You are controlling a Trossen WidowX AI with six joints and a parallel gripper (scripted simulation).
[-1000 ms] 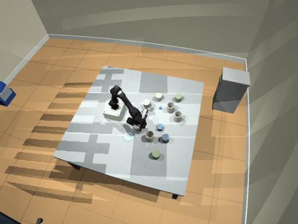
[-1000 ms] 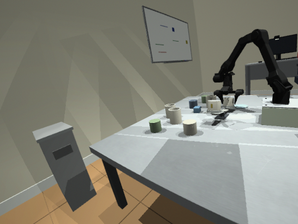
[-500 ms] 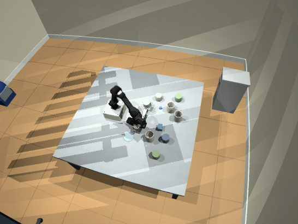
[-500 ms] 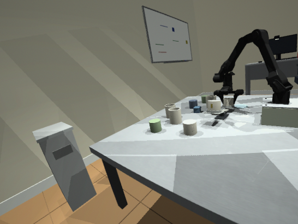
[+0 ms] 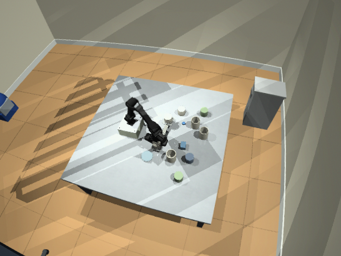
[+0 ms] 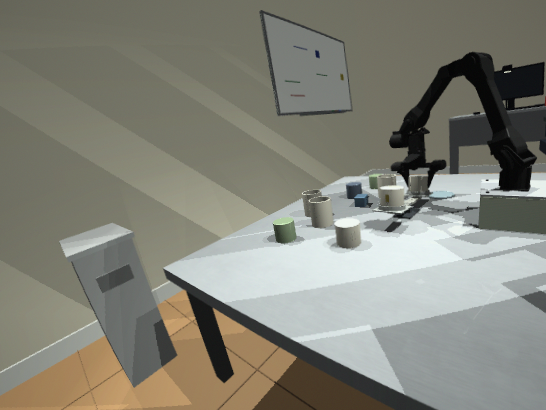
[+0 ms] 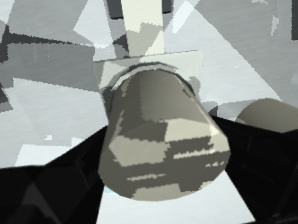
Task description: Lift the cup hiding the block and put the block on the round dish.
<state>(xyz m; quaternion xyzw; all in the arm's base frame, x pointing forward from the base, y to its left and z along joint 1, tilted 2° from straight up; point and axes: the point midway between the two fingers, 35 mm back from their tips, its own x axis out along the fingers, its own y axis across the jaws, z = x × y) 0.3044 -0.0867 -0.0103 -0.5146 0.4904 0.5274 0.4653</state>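
The round pale blue dish is 40 mm behind my gripper tip, 110 mm to the right of it and 60 mm below it. From my gripper tip the other things lie so: blue block (200 mm ahead, 100 mm to the left, 40 mm below); small teal block (10 mm below); blue cylinder (290 mm ahead, 10 mm to the right, 20 mm below).
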